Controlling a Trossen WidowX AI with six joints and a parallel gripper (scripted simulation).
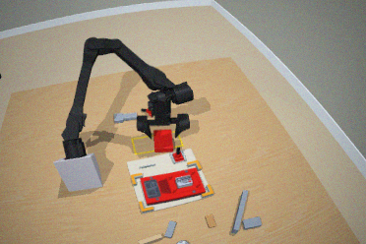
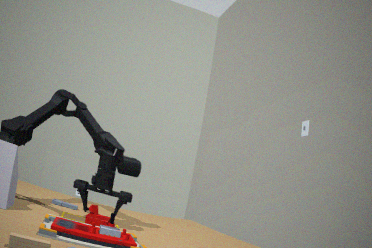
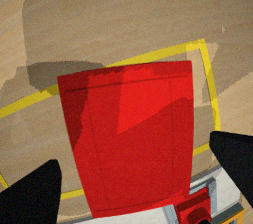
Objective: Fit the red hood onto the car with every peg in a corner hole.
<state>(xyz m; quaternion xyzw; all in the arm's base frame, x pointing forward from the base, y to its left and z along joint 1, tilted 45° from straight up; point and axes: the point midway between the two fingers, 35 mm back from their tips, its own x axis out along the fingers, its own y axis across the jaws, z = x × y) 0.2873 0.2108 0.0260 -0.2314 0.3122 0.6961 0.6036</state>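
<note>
Right now my gripper tip is 1 cm above the red hood. Also, from my gripper tip: tan block: 11 cm ahead, 37 cm to the right, 2 cm below; grey engine block: 4 cm ahead, 21 cm to the right.
</note>
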